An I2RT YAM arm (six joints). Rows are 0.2 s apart.
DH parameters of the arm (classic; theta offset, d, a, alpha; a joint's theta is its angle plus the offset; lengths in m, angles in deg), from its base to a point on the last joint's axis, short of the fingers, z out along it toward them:
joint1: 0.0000 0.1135 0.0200 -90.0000
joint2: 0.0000 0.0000 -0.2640 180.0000
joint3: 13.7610 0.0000 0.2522 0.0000
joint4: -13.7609 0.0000 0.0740 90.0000
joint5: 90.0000 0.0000 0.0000 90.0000
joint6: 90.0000 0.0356 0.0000 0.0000
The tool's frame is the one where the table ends.
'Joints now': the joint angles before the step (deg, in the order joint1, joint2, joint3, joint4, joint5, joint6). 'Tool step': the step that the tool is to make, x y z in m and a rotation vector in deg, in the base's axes. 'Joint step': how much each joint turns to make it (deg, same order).
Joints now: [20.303, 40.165, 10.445, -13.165, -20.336, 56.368]
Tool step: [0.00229, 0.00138, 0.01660, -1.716, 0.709, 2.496]
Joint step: [0.004, 0.434, 4.653, -6.509, -0.845, -2.901]
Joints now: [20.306, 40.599, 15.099, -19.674, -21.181, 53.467]
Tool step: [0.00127, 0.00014, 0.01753, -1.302, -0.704, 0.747]
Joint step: [-0.004, -0.555, 4.069, -5.014, 0.515, -1.674]
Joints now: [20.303, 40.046, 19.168, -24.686, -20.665, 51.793]
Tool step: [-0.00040, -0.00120, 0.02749, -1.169, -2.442, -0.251]
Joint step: [-0.040, -1.674, 5.564, -5.797, 1.520, -1.307]
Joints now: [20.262, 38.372, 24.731, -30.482, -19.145, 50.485]
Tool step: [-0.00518, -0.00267, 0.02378, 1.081, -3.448, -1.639]
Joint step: [0.039, -3.275, 3.685, -3.020, 1.366, 1.046]
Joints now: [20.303, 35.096, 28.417, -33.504, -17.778, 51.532]
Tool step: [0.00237, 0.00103, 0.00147, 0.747, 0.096, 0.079]
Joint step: [-0.086, 0.762, 0.322, 0.757, -0.599, 0.479]
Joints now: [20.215, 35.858, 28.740, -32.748, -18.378, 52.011]
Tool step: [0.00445, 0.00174, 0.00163, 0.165, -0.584, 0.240]
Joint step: [0.002, 1.349, 0.396, 1.495, -0.154, -0.198]
